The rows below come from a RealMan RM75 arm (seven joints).
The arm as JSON. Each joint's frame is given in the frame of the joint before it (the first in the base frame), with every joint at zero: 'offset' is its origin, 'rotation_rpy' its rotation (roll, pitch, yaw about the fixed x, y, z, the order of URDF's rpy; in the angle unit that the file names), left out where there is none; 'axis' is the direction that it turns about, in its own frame. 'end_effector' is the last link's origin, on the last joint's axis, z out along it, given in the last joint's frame.
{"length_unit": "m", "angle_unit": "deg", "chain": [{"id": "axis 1", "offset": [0.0, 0.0, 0.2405], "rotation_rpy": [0.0, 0.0, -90.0], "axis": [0.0, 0.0, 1.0]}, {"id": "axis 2", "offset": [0.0, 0.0, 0.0], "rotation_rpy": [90.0, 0.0, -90.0], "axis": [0.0, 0.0, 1.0]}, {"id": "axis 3", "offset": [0.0, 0.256, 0.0], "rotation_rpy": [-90.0, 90.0, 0.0], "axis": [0.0, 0.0, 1.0]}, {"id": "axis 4", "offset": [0.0, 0.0, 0.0], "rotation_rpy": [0.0, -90.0, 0.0], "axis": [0.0, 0.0, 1.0]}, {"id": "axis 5", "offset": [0.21, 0.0, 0.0], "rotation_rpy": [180.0, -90.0, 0.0], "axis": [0.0, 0.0, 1.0]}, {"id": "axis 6", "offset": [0.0, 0.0, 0.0], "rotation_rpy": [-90.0, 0.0, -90.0], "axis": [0.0, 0.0, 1.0]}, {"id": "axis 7", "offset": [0.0, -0.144, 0.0], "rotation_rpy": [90.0, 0.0, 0.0], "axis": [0.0, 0.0, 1.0]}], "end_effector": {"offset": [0.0, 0.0, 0.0]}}
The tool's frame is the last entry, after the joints.
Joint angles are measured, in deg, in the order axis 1, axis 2, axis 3, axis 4, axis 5, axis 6, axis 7. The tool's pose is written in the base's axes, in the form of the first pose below.
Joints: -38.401, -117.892, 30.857, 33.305, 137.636, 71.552, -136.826
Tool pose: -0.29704 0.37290 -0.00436 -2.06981 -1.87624 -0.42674
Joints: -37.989, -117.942, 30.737, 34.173, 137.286, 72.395, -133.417
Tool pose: -0.29707 0.37180 -0.00155 -2.12104 -1.80829 -0.42374
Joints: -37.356, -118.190, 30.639, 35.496, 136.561, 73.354, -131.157
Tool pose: -0.29663 0.37035 0.00163 -2.15208 -1.76024 -0.43531
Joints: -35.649, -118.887, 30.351, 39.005, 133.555, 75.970, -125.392
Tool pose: -0.29317 0.36712 0.01077 -2.22230 -1.63204 -0.49193
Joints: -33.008, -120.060, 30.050, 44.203, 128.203, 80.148, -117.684
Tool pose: -0.28541 0.36061 0.02448 -2.30363 -1.44108 -0.59340
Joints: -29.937, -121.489, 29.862, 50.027, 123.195, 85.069, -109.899
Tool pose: -0.27749 0.34887 0.03846 -2.37656 -1.22426 -0.67480
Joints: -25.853, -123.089, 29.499, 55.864, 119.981, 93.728, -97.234
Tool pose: -0.27214 0.32107 0.04719 -2.51525 -0.90555 -0.70100
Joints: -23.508, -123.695, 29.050, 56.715, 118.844, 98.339, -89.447
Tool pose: -0.27421 0.30199 0.04615 -2.57929 -0.74729 -0.71821
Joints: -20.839, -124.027, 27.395, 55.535, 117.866, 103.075, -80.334
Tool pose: -0.28174 0.27880 0.04387 -2.61372 -0.59829 -0.76017
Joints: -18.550, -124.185, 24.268, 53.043, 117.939, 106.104, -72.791
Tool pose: -0.29376 0.25812 0.04165 -2.59531 -0.51919 -0.80047
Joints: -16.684, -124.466, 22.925, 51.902, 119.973, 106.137, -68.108
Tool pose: -0.30627 0.24406 0.03621 -2.59002 -0.49954 -0.76076
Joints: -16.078, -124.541, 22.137, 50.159, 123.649, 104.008, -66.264
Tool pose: -0.31875 0.23728 0.02669 -2.60136 -0.54887 -0.69100
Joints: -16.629, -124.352, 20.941, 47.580, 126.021, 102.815, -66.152
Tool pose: -0.32395 0.23570 0.01877 -2.60795 -0.60679 -0.68212
